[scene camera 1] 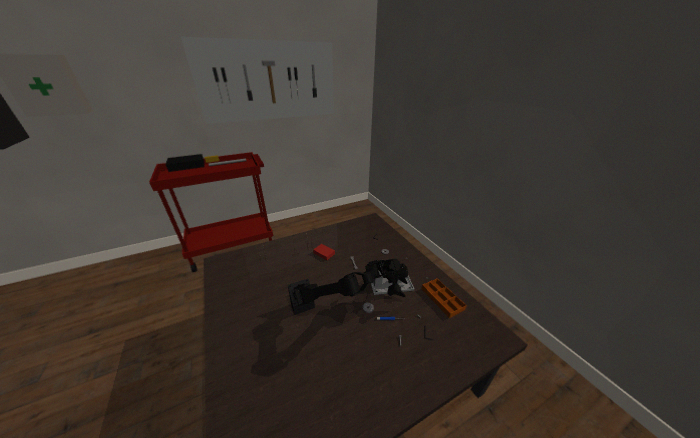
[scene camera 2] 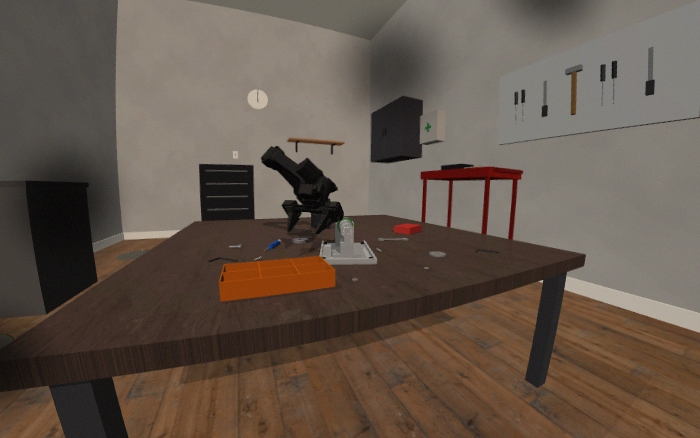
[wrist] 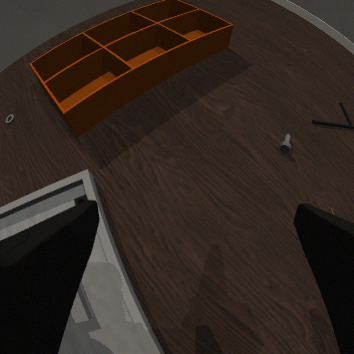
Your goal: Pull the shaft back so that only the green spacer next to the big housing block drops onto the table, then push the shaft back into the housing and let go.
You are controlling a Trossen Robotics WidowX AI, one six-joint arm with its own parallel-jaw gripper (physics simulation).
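Frame: origin at the arm's base, x back, y right, z up, level; metres.
Seen in the pictures: gripper, fingertip midpoint: (scene camera 1: 406,290) (scene camera 2: 301,232) (wrist: 202,213); arm's base at its link origin: (scene camera 1: 299,293).
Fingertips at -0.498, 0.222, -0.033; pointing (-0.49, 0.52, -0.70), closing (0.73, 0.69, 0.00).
Offsets run from my fingertips to a thing's top centre, as dx, dy, dz. "spot": to the spot under its first point.
A pale grey fixture base (scene camera 1: 378,292) (scene camera 2: 351,260) (wrist: 89,181) sits on the table. A light housing block (scene camera 2: 344,244) stands upright on it. A thin green ring edge {spot: +0.026, -0.123, +0.009} (scene camera 2: 338,225) shows around the round pale shaft end {spot: -0.071, -0.105, +0.018} (scene camera 2: 346,227) at its top; which spacer this is, I cannot tell. My gripper (scene camera 1: 401,287) (scene camera 2: 304,231) (wrist: 202,213) is open and empty, above the table. In scene camera 2 its right finger is close to the housing top; contact cannot be told. In the wrist view the left finger covers part of the base. The rest of the shaft and spacers is hidden.
An orange compartment tray {-0.177, +0.099, -0.036} (scene camera 1: 452,312) (scene camera 2: 278,285) (wrist: 155,77) lies beyond the base. A blue screwdriver {+0.139, +0.063, -0.053} (scene camera 1: 386,318) (scene camera 2: 274,244), a bolt {+0.009, +0.121, -0.058} (wrist: 286,144), a hex key {+0.030, +0.210, -0.067} (wrist: 332,124) and a red box {+0.217, -0.556, -0.041} (scene camera 1: 324,251) (scene camera 2: 407,228) lie on the table.
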